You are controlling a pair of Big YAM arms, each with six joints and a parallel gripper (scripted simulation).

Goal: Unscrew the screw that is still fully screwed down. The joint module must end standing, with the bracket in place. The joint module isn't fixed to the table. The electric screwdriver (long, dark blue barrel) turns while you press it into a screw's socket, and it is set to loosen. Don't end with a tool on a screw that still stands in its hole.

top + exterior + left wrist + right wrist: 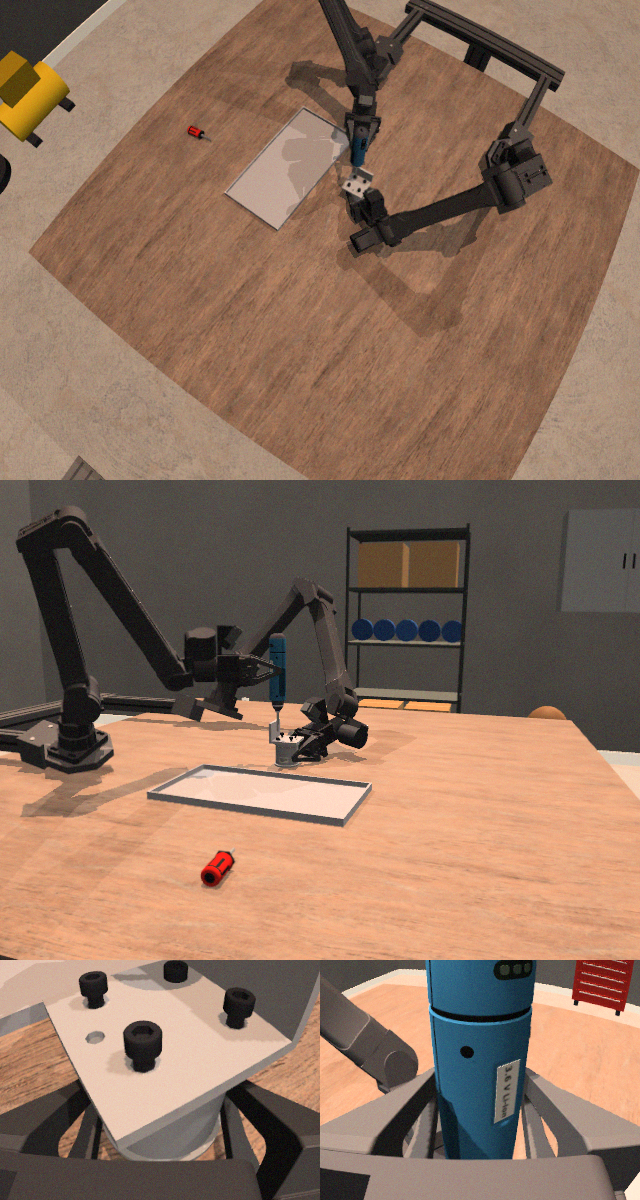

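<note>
My left hand is 10 mm below the joint module. From my left hand the other things lie so: shallow grey tray 60 mm ahead, 220 mm to the right, 20 mm below; pale l-shaped bracket 50 mm above; red manual screwdriver 180 mm ahead, 550 mm to the right, 10 mm below.
</note>
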